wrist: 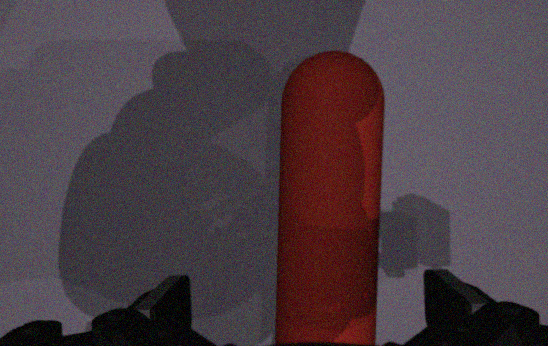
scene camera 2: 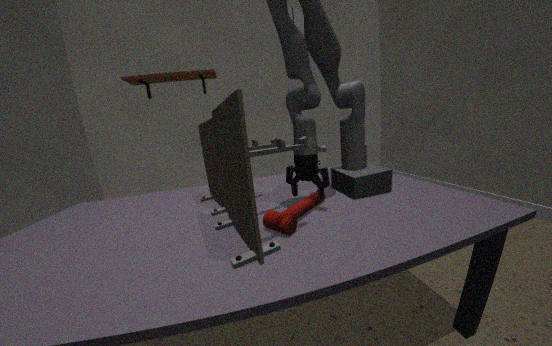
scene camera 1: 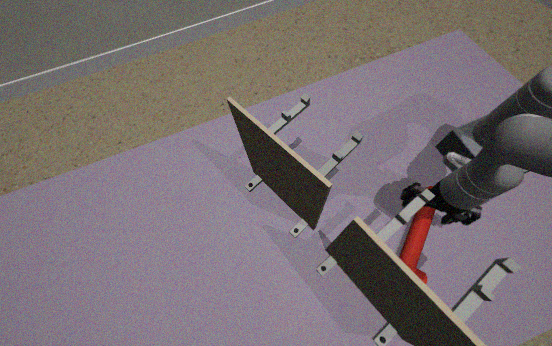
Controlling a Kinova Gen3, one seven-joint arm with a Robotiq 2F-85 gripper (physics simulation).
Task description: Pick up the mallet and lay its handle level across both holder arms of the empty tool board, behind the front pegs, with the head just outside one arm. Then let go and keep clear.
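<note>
The red mallet (scene camera 1: 419,235) (scene camera 2: 304,206) (wrist: 330,200) lies on the table. In scene camera 1 its head is partly hidden by the nearer board. My gripper (scene camera 1: 437,205) (scene camera 2: 308,194) (wrist: 305,298) is open and points down over the handle's free end. In the wrist view the handle runs between the open fingers, touching neither, a little right of the middle. The nearer tool board (scene camera 1: 400,280) (scene camera 2: 242,165) has two pegged holder arms (scene camera 1: 390,227) (scene camera 1: 467,306). The farther tool board (scene camera 1: 285,160) also has two arms. No tool shows on either board.
The nearer board's left arm reaches close to my gripper in scene camera 1, across the view of the handle. The robot's base block (scene camera 2: 365,181) stands behind the gripper. A wooden shelf (scene camera 2: 172,77) hangs on the wall. The table edge (scene camera 2: 350,289) shows in scene camera 2.
</note>
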